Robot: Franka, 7 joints.
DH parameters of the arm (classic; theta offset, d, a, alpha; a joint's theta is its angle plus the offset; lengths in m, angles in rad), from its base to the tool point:
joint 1: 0 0.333 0 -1.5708
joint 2: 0 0 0 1.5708
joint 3: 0 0.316 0.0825 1.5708
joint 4: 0 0 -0.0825 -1.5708
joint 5: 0 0.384 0 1.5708
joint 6: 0 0 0.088 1.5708
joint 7: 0 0.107 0 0
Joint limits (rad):
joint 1: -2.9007..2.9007
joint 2: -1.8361..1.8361
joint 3: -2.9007..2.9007
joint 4: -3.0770..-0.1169
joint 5: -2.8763..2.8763
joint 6: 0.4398..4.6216
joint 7: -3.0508..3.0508
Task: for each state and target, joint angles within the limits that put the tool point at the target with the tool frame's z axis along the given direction. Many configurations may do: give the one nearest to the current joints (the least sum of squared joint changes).
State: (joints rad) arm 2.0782 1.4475 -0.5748 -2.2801 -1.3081 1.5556 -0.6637
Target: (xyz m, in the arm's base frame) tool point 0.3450 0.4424 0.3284 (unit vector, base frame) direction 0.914 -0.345 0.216
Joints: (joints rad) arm 2.1055 0.5861 -1.1161 -2.1406 -1.4796 1.8893 -0.6637
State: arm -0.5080 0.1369 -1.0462 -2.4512 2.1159 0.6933 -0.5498
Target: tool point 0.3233 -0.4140 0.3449 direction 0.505 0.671 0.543
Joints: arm -0.4416 0.5961 -0.8259 -2.0524 1.9037 0.4803 -0.5498
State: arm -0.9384 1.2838 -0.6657 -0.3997 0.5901 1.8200 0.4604
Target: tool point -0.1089 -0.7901 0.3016 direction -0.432 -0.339 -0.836
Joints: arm -1.1163 1.1775 -1.0175 -1.1422 0.6321 2.3695 0.4604
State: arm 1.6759 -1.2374 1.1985 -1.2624 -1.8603 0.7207 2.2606
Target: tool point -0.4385 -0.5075 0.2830 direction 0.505 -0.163 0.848
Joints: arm 1.5975 -1.7259 1.8129 -1.3865 -1.8022 0.8321 2.2606
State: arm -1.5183 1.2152 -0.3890 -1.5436 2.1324 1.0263 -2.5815
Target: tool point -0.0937 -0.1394 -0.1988 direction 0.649 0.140 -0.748
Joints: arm -1.0735 1.6243 -0.4224 -2.2433 2.0266 1.7523 -2.5815
